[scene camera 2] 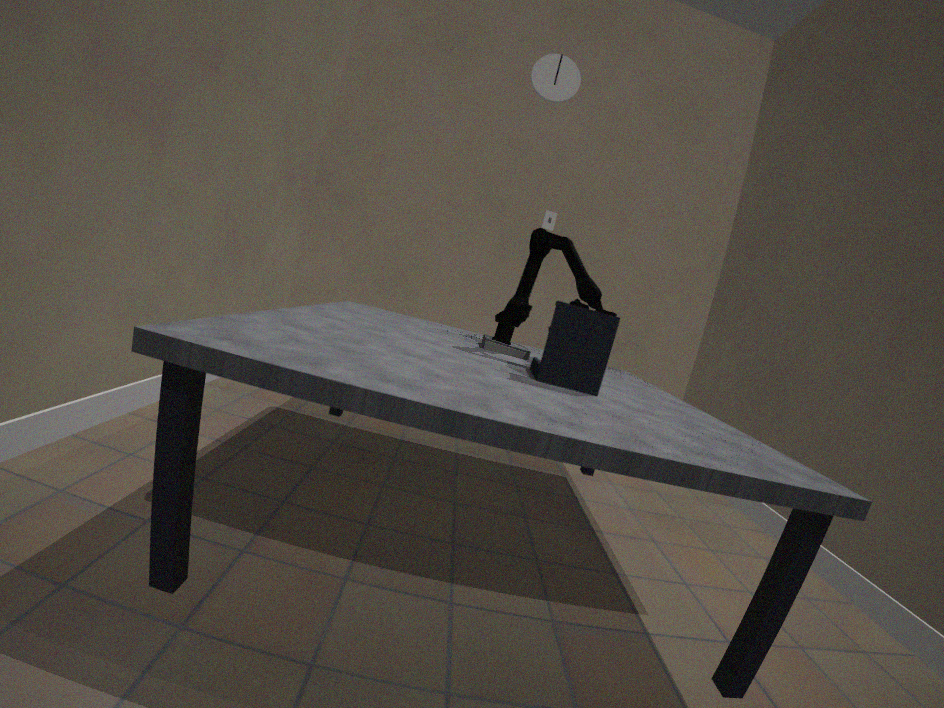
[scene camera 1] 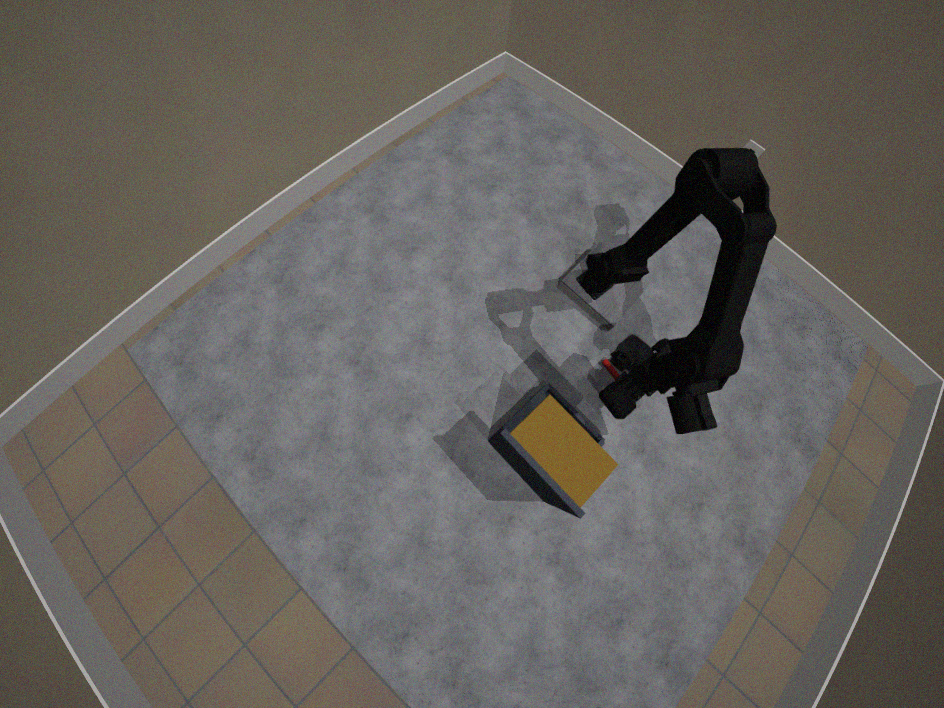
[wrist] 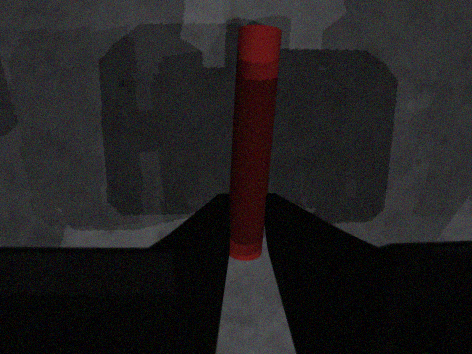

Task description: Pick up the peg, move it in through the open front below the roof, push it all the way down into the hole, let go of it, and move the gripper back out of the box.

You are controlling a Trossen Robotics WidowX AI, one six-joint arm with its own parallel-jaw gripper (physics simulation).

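Places are measured from the arm's base along level axes (x ahead, y left, z up), in centimetres.
Pixels of known places: gripper, between the fingertips: (scene camera 1: 621, 383) (wrist: 246, 204); arm's base, origin of its link: (scene camera 2: 501, 341) (scene camera 1: 594, 282).
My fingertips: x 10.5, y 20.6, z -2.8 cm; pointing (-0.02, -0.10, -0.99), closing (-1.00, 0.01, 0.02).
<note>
Ahead of a thing's pixels: the offset from my fingertips to its top centre. "pt": to the spot under its first point. Level surfaces: height alone.
The red peg @[dx -0.1, dy -2.1, dz +0.9 cm] (scene camera 1: 610, 369) (wrist: 252, 150) is between the fingertips of my gripper (scene camera 1: 621, 375) (wrist: 246, 204), which is shut on it near one end; most of its length sticks out past the tips in the wrist view. I cannot tell whether the peg touches the table. The dark blue-grey box @[dx +21.0, dy -1.4, dz +19.7 cm] (scene camera 1: 542, 481) (scene camera 2: 577, 350) with a yellow roof @[pt dx +24.6, dy -0.9, dz +19.7 cm] (scene camera 1: 564, 451) stands beside the gripper, apart from it, toward the lower left in scene camera 1. The hole is hidden under the roof. In scene camera 2 the box hides the peg and the fingertips.
A thin grey angled bar (scene camera 1: 585, 305) (scene camera 2: 504, 348) lies on the table by the arm's base. The arm (scene camera 1: 728, 297) (scene camera 2: 526, 278) arches from its base over to the box side. The grey table @[dz -0.5 cm] (scene camera 1: 343, 342) (scene camera 2: 343, 358) carries them all.
</note>
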